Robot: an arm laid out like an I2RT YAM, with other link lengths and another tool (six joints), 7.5 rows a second.
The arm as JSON. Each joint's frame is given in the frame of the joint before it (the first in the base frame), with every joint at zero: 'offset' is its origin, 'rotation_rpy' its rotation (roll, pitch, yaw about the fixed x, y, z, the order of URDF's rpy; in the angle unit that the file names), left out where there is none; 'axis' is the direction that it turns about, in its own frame. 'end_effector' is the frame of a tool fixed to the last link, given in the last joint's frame.
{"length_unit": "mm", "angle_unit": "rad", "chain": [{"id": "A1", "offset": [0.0, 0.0, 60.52], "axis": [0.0, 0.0, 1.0]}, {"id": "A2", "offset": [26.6, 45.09, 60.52], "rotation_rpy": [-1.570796, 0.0, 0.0], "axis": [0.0, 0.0, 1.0]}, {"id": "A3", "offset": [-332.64, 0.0, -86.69], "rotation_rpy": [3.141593, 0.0, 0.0], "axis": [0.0, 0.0, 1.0]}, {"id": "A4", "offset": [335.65, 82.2, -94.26], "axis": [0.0, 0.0, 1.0]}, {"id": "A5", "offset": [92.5, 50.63, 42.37], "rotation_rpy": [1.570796, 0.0, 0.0], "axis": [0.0, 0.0, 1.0]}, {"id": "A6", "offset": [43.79, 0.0, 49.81], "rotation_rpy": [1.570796, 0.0, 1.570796], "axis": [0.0, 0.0, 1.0]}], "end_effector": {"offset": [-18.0, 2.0, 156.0], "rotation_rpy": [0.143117, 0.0, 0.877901]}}
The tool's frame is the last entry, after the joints.
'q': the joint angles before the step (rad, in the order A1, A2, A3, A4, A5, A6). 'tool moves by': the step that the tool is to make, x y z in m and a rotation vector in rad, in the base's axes. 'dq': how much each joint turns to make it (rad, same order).
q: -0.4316 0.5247 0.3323 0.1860 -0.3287 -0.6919
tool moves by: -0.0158 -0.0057 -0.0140 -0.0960 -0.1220 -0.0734
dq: 0.0130 -0.1103 -0.1680 0.1960 0.0838 -0.0442
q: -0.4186 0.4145 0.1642 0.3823 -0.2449 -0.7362
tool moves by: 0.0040 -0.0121 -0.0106 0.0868 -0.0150 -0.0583
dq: 0.0172 0.0454 -0.0248 0.0648 0.0860 0.0767
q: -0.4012 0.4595 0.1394 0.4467 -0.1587 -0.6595
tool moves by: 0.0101 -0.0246 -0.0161 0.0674 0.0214 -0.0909
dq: -0.0017 0.1245 0.0046 0.0787 0.0944 0.0442
